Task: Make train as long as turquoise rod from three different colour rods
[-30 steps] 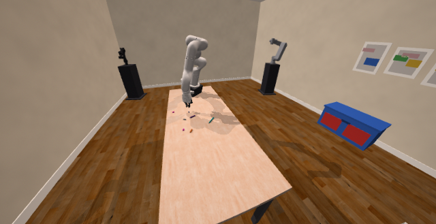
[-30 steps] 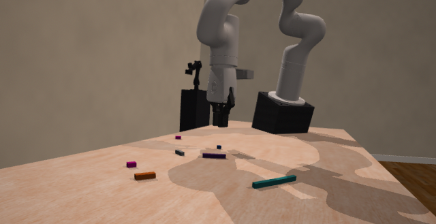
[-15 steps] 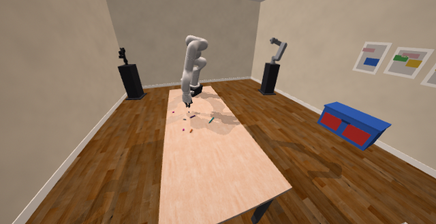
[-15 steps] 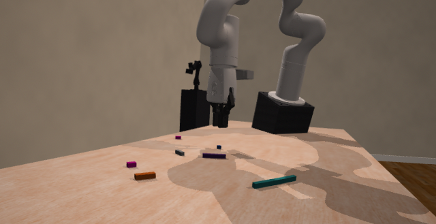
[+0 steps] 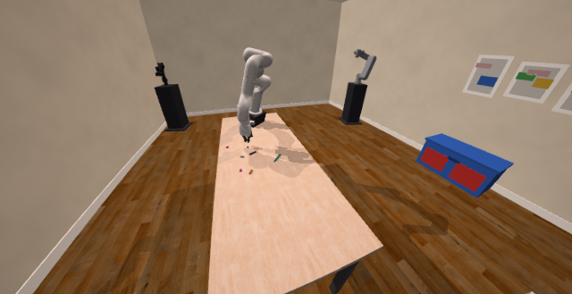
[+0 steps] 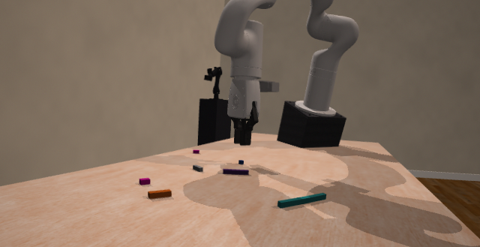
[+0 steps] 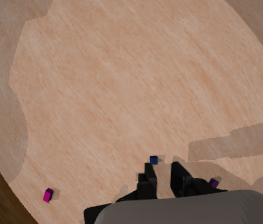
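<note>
Right now my hand is 70 mm above the blue rod. The rest, counted from my hand: turquoise rod 170 mm ahead, 260 mm to the left, 70 mm below; grey rod 140 mm ahead, 30 mm to the right, 70 mm below; purple rod 100 mm ahead, 50 mm to the left, 70 mm below.
</note>
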